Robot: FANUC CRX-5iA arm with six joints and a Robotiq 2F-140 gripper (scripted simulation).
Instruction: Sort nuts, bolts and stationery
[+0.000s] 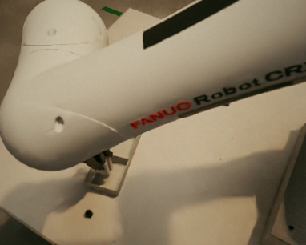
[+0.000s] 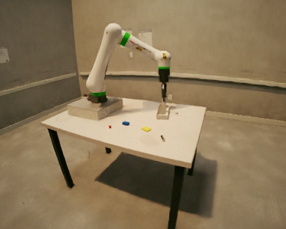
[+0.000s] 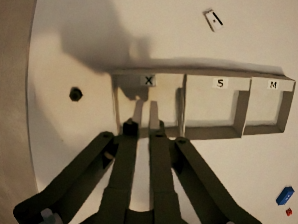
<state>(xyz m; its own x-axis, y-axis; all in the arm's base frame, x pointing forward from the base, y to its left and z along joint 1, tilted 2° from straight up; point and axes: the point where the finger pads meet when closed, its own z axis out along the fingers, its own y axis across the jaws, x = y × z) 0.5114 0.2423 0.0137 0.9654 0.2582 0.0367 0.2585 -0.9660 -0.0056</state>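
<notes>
The black nut lies 3 cm behind my hand, 10 cm to the left of it and 7 cm below it. Also, from my hand: yellow pad 5 cm ahead, 39 cm to the right, 7 cm below; then pale bin 3 cm ahead, 8 cm to the right, 5 cm below; then grey item 13 cm ahead, 4 cm to the right, 7 cm below.
</notes>
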